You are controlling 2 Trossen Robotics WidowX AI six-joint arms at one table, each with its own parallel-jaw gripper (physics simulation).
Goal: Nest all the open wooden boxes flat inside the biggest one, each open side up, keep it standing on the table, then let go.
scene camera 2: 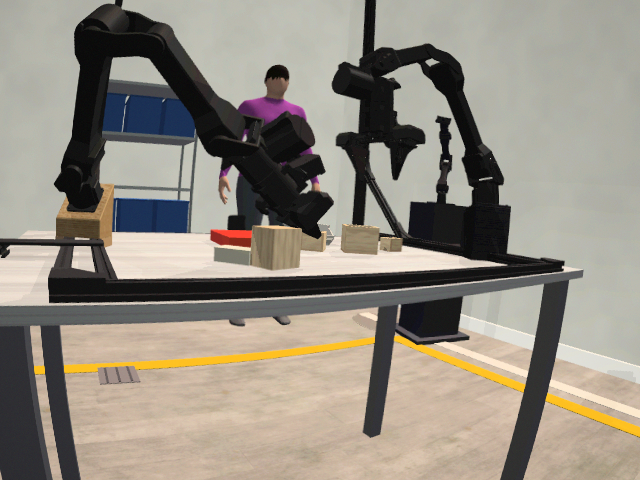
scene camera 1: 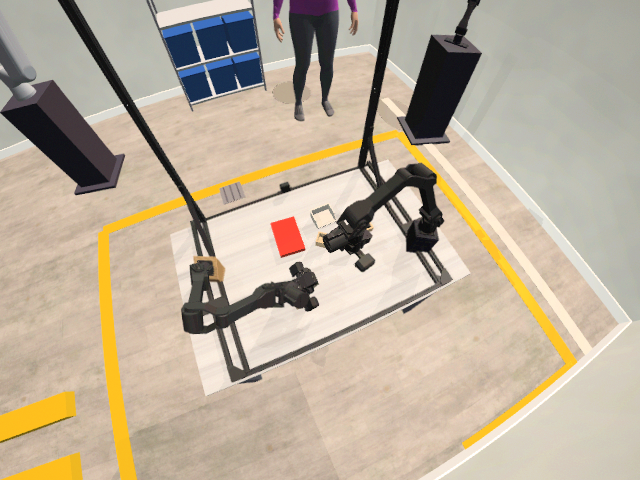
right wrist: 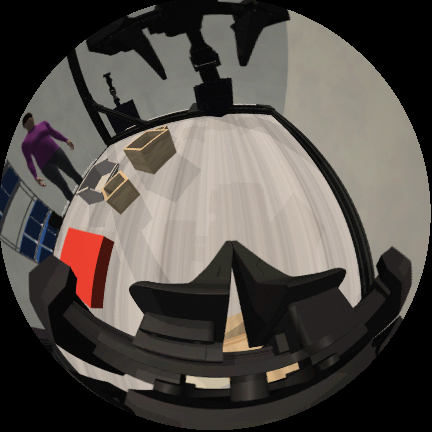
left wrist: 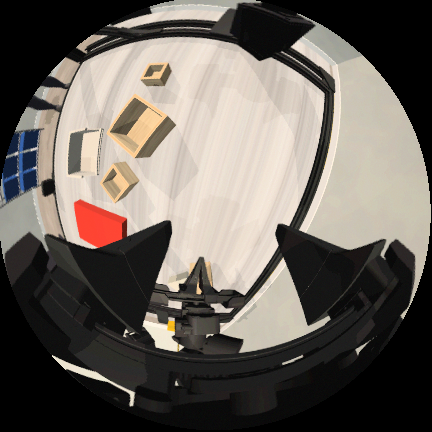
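Where they show: left gripper, fingertip midpoint: (scene camera 2: 377, 180) (scene camera 1: 349, 258) (right wrist: 204, 68) (left wrist: 225, 228); right gripper, fingertip midpoint: (scene camera 2: 319, 237) (scene camera 1: 318, 283) (right wrist: 230, 245) (left wrist: 201, 256); left arm's base, origin of the base link: (scene camera 2: 486, 207) (scene camera 1: 426, 229) (right wrist: 211, 81); right arm's base, origin of the base link: (scene camera 2: 85, 200) (scene camera 1: 205, 267).
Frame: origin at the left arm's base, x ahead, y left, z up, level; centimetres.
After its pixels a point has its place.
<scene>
The biggest open box (scene camera 2: 360, 239) {x 33.0, y 7.3, z -9.8 cm} (left wrist: 159, 135) {x 31.9, y 7.2, z -10.3 cm} (right wrist: 153, 156) {x 34.5, y 7.4, z -10.0 cm} stands open side up. The medium box (scene camera 1: 321, 239) {x 44.1, y 4.8, z -12.6 cm} (left wrist: 119, 181) {x 44.4, y 5.3, z -12.6 cm} (right wrist: 123, 198) {x 43.9, y 8.4, z -11.2 cm} stands nearby, also open side up. The small box (scene camera 2: 391, 244) {x 24.3, y -1.5, z -11.2 cm} (left wrist: 156, 75) {x 23.8, y -4.8, z -12.6 cm} stands open side up on the biggest box's other side. All three are apart. My left gripper (scene camera 2: 381, 177) {x 31.6, y 19.6, z 2.9 cm} (left wrist: 225, 228) {x 31.6, y 19.6, z 2.9 cm} is open and empty, well above the table. My right gripper (scene camera 2: 316, 235) {x 42.3, y 27.4, z -8.3 cm} (right wrist: 230, 245) {x 42.3, y 27.4, z -8.3 cm} is shut on nothing, low above the table beside a wooden piece (scene camera 2: 276, 249) {x 48.7, y 37.6, z -9.8 cm} (left wrist: 208, 272) {x 45.5, y 32.8, z -9.3 cm}. I cannot tell whether that piece is hollow.
A whitish open tray (scene camera 1: 323, 217) {x 44.9, y -6.9, z -12.3 cm} (left wrist: 91, 152) {x 44.8, y -5.6, z -12.4 cm} and a flat red block (scene camera 1: 287, 236) {x 59.4, y 6.7, z -10.6 cm} (left wrist: 101, 224) {x 55.6, y 6.9, z -10.5 cm} (right wrist: 82, 260) {x 57.0, y 9.6, z -10.5 cm} lie near the medium box. A low grey block (scene camera 2: 232, 254) {x 56.2, y 34.6, z -11.5 cm} lies beside the wooden piece. A slanted wooden object (scene camera 1: 216, 268) {x 83.9, y 28.9, z -4.2 cm} (scene camera 2: 85, 225) {x 86.2, y 32.8, z -8.7 cm} stands at the right arm's base.
</scene>
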